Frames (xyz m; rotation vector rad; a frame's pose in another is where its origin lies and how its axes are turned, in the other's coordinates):
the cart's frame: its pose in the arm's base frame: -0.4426 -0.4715 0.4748 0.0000 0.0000 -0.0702
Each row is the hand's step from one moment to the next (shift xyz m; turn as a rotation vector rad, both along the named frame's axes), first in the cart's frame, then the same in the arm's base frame.
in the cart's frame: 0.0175 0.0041 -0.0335 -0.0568 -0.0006 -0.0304
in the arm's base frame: 0.0177 0.0029 -0.0335 -0.0567 0.0034 -0.0304
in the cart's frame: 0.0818 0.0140 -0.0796 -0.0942 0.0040 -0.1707
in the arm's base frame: 0.0826 0.0082 -0.0796 -0.0937 0.0106 -0.1707
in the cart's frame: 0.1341 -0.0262 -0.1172 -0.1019 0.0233 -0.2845
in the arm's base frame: 0.1319 -0.0355 -0.1172 -0.1000 0.0304 -0.2845
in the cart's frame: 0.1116 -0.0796 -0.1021 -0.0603 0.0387 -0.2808
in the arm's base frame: 0.1057 -0.0872 -0.1021 -0.0574 0.0428 -0.2808
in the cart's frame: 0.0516 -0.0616 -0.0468 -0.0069 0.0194 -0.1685
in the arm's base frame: 0.0472 -0.0651 -0.0468 -0.0055 0.0198 -0.1685
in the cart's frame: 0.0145 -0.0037 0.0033 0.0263 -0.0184 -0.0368
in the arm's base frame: 0.0142 -0.0047 0.0033 0.0249 -0.0202 -0.0368
